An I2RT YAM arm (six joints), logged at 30 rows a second.
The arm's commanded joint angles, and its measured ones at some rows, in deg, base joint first. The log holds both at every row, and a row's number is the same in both.
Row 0, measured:
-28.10, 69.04, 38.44, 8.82, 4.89, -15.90
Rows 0 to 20, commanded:
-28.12, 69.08, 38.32, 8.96, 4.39, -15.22
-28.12, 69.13, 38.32, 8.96, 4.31, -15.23
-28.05, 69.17, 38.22, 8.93, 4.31, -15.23
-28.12, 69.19, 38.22, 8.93, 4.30, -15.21
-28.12, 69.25, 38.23, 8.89, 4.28, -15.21
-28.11, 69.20, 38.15, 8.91, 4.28, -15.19
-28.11, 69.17, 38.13, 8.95, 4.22, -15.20
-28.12, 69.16, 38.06, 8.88, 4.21, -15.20
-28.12, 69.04, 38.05, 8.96, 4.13, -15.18
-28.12, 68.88, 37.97, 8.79, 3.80, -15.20
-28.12, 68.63, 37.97, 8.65, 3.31, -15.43
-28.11, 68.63, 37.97, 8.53, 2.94, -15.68
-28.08, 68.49, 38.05, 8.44, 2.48, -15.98
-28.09, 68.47, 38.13, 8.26, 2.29, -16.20
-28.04, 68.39, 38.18, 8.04, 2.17, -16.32
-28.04, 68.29, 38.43, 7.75, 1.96, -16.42
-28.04, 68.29, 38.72, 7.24, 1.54, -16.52
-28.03, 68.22, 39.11, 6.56, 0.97, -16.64
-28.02, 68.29, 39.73, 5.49, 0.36, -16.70
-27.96, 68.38, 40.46, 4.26, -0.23, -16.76
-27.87, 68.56, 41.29, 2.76, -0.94, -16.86
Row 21, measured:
-28.03, 68.51, 39.57, 5.63, 1.45, -16.19
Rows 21 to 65, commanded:
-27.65, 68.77, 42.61, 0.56, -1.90, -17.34
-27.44, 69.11, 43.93, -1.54, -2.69, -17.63
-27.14, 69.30, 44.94, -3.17, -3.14, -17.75
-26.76, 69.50, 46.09, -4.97, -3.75, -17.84
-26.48, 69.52, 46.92, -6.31, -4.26, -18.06
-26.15, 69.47, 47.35, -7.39, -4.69, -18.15
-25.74, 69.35, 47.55, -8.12, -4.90, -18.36
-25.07, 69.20, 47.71, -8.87, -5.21, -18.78
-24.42, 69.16, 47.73, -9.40, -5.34, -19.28
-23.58, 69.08, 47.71, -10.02, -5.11, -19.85
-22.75, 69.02, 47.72, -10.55, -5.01, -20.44
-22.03, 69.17, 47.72, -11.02, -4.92, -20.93
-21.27, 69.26, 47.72, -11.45, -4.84, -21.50
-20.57, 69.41, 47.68, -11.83, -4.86, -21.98
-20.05, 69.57, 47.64, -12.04, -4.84, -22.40
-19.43, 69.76, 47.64, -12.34, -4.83, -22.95
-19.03, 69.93, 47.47, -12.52, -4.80, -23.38
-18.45, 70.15, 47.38, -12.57, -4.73, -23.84
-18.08, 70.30, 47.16, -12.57, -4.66, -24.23
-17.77, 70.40, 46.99, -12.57, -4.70, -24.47
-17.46, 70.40, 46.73, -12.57, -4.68, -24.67
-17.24, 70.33, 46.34, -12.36, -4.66, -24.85
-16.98, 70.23, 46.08, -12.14, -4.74, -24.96
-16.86, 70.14, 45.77, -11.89, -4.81, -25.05
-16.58, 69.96, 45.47, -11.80, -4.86, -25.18
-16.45, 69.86, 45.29, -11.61, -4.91, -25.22
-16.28, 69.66, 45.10, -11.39, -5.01, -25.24
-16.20, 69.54, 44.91, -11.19, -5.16, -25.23
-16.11, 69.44, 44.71, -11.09, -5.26, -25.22
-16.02, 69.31, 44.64, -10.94, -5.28, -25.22
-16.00, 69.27, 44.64, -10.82, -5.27, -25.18
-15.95, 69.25, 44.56, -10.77, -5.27, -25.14
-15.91, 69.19, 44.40, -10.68, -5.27, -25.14
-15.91, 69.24, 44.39, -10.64, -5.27, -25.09
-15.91, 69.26, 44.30, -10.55, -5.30, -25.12
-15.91, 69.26, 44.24, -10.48, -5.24, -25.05
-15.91, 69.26, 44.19, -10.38, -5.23, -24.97
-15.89, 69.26, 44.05, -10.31, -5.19, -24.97
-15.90, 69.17, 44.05, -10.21, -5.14, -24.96
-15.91, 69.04, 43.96, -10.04, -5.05, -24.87
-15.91, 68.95, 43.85, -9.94, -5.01, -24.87
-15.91, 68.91, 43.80, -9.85, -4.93, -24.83
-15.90, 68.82, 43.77, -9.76, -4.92, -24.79
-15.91, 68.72, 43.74, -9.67, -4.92, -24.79
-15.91, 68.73, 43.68, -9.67, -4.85, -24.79
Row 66, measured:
-15.99, 68.97, 44.01, -11.25, -4.95, -25.04
